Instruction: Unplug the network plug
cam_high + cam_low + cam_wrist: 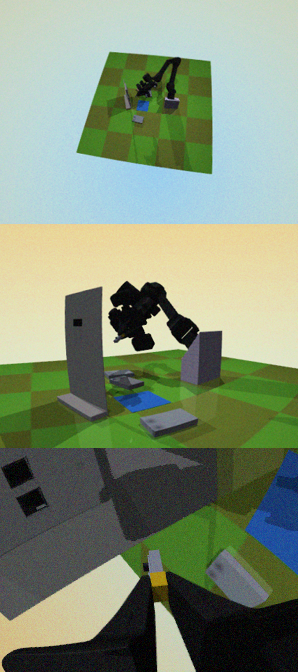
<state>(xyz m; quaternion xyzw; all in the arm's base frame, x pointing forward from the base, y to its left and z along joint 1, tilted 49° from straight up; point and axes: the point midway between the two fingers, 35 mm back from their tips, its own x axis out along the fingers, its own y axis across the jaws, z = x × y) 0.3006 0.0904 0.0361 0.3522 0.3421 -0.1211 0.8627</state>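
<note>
My gripper tip is now 5 cm past the blue marked square, 1 cm to the right of it and 18 cm above it. From my gripper tip the other things lie so: grey panel: 11 cm ahead, 2 cm to the right, 4 cm below; plug: 1 cm ahead.
</note>
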